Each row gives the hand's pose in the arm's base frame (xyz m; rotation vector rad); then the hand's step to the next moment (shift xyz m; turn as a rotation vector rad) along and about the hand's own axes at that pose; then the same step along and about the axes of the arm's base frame.
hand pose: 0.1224 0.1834 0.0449 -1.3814 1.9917 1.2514
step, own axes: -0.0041 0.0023 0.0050 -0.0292 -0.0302 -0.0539
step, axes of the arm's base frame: -0.0011 0.0066 0.0015 0.0475 -0.0335 0.0360
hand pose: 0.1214 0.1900 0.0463 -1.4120 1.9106 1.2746
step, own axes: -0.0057 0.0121 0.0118 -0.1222 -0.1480 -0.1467
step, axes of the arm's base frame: -0.0108 0.0137 0.0038 0.2055 -0.0731 0.1040
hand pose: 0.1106 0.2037 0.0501 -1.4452 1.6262 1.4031
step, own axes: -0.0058 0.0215 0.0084 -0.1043 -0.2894 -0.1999
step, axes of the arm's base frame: -0.0204 0.0073 0.0098 0.3448 -0.1116 0.0567
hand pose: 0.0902 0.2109 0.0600 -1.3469 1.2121 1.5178
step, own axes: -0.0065 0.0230 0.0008 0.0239 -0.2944 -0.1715
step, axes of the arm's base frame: -0.0211 -0.0049 0.0102 0.3220 -0.0893 -0.0708
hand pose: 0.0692 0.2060 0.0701 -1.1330 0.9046 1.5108
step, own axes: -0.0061 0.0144 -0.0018 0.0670 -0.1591 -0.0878
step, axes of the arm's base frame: -0.0133 -0.0065 0.0053 0.1697 -0.0288 -0.0888
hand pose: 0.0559 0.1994 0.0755 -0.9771 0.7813 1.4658
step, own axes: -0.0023 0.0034 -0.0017 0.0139 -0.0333 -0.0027
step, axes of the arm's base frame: -0.0031 -0.0029 0.0011 0.0333 0.0079 -0.0117
